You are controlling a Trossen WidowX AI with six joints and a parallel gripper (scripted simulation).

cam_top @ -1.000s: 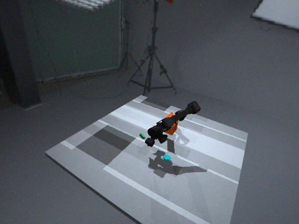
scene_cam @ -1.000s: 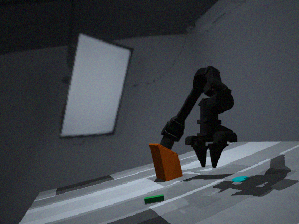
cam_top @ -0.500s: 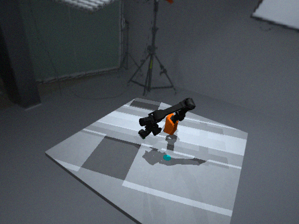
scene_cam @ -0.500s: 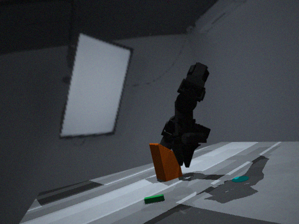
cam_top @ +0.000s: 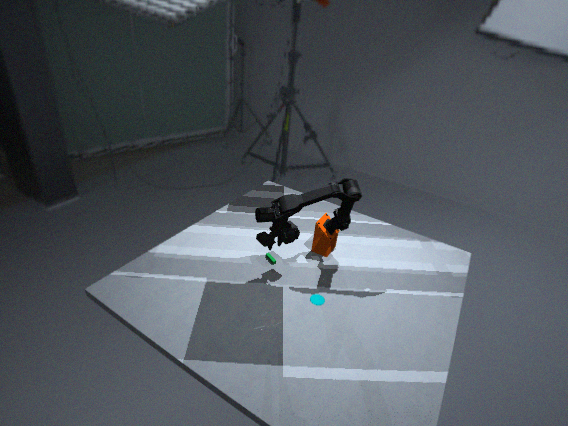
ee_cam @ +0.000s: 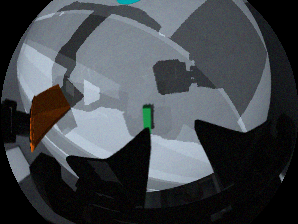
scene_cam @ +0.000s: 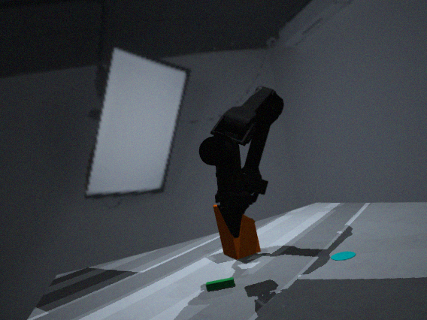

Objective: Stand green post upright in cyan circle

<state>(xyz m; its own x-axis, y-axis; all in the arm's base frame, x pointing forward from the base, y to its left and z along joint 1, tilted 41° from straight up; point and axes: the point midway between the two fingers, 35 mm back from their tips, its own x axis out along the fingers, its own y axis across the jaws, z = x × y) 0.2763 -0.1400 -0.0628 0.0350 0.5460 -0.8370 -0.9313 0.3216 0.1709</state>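
The green post lies 110 mm below my gripper tip, 60 mm behind it and 40 mm to the right of it. From my gripper tip the other things lie so: cyan circle 240 mm to the left, 120 mm below, 70 mm ahead.
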